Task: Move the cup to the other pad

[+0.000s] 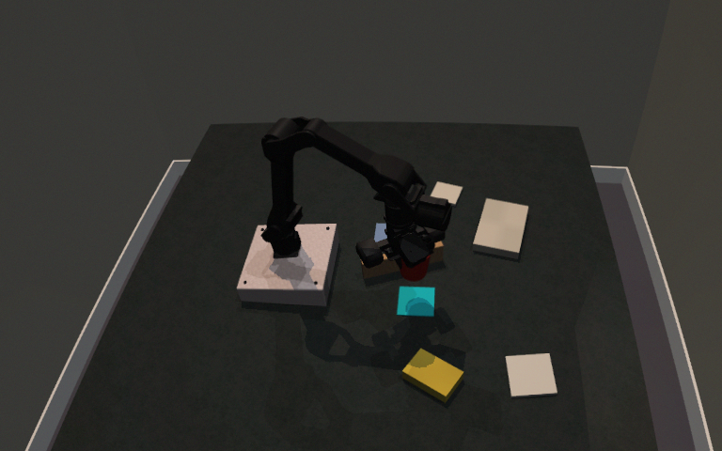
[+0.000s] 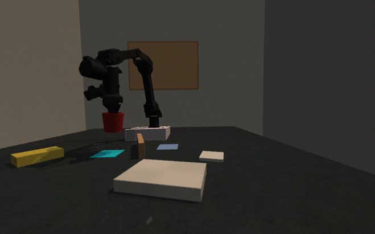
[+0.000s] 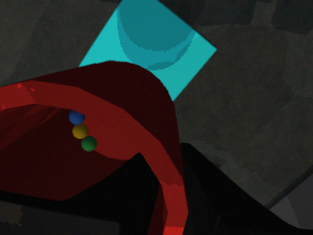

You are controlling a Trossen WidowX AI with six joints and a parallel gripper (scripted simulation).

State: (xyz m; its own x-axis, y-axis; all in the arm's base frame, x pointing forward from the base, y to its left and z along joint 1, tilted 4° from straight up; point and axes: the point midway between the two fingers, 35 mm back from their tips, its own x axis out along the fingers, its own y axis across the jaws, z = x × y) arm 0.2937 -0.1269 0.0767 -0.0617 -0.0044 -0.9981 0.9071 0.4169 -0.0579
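Now: the wooden block 10 cm to the left of my gripper tip and 10 cm below it. The rest, counted from my gripper tip: red cup 3 cm ahead, 1 cm to the left; then pale blue pad 3 cm behind, 22 cm to the left, 13 cm below; then yellow block 6 cm ahead, 22 cm to the right, 10 cm below.
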